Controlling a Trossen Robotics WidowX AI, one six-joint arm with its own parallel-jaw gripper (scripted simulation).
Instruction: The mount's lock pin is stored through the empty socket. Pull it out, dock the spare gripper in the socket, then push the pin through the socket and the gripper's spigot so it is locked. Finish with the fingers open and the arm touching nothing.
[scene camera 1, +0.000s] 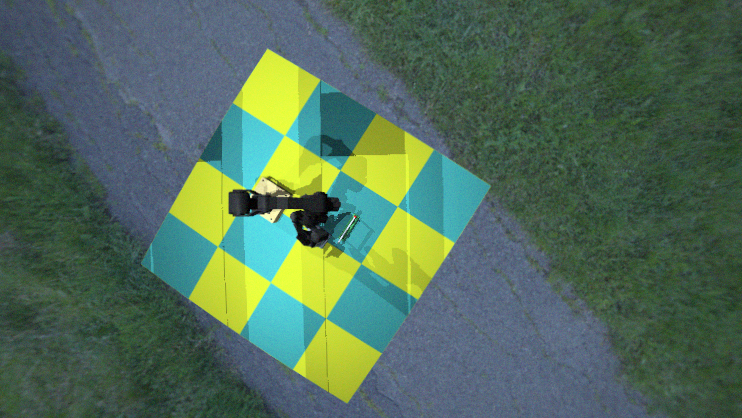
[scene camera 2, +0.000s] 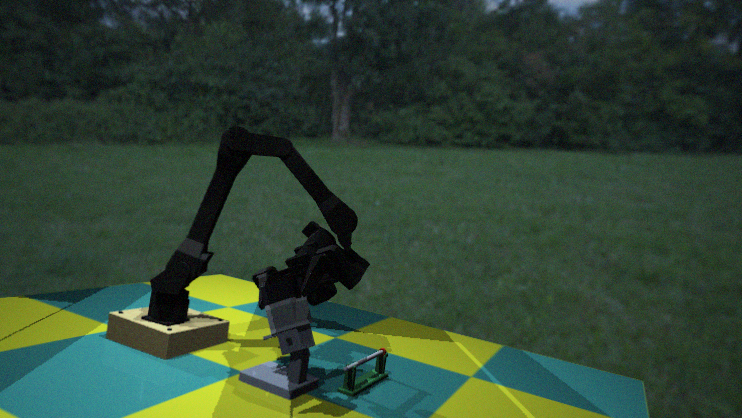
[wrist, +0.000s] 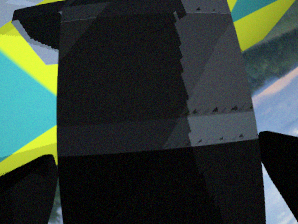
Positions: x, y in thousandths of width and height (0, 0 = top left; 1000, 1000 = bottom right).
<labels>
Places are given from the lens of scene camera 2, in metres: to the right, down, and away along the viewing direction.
my gripper (scene camera 2: 379, 721): -0.15, 0.15, 0.86
spare gripper (scene camera 2: 386, 738): -0.14, 0.16, 0.85
</labels>
